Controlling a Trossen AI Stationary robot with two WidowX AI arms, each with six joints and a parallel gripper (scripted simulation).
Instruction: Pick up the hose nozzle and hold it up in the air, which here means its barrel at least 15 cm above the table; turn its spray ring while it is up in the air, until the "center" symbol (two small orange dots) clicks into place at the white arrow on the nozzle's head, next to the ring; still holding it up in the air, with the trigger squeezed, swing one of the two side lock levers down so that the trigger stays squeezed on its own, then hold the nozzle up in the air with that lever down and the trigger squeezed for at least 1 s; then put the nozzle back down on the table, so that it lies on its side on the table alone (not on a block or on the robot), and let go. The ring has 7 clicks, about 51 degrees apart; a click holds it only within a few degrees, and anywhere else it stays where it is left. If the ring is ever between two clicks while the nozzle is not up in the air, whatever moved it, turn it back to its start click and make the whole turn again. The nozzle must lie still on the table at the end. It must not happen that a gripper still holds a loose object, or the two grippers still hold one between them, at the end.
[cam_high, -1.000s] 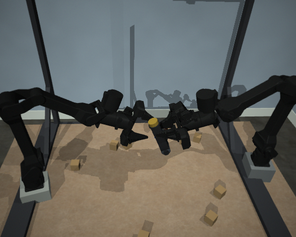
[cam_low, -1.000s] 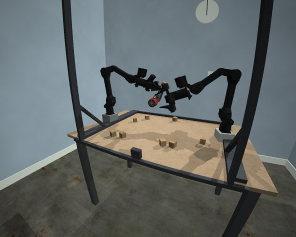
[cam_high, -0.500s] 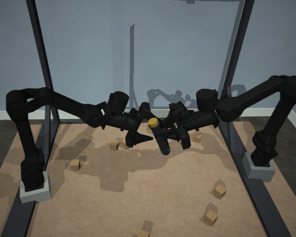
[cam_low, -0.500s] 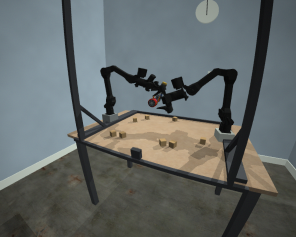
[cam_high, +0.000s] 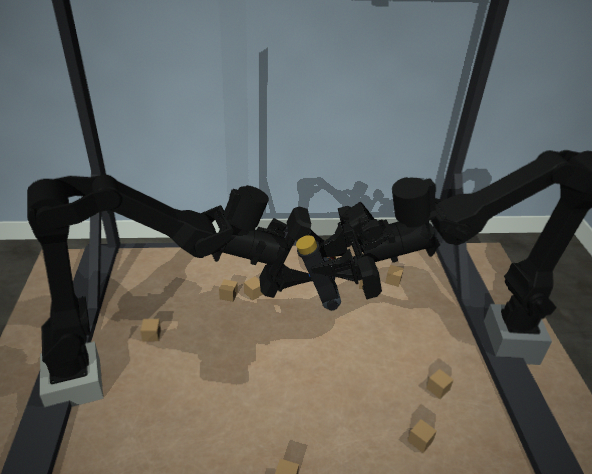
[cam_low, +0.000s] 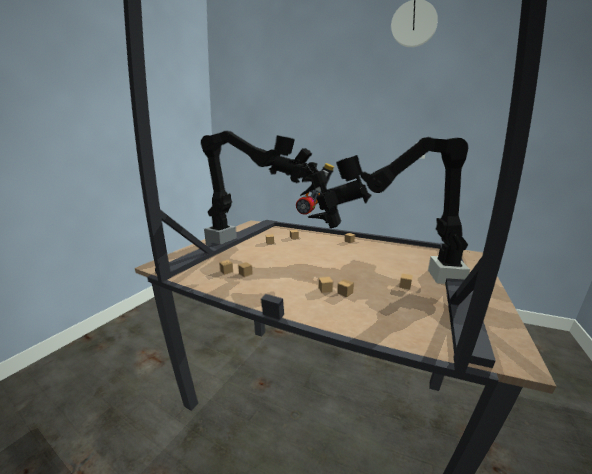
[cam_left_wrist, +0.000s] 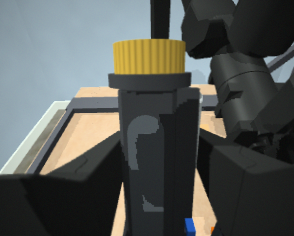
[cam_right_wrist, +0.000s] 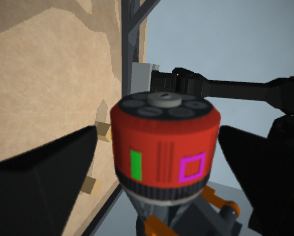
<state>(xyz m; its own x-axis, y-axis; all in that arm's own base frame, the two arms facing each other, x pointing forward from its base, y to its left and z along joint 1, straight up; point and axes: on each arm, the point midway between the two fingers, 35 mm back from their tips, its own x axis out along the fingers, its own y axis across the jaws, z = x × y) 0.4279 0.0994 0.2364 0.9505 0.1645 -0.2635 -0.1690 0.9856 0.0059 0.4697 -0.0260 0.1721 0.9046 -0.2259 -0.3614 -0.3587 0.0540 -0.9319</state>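
Now: right hand 30 mm to the right of the red spray ring and 10 mm above it.
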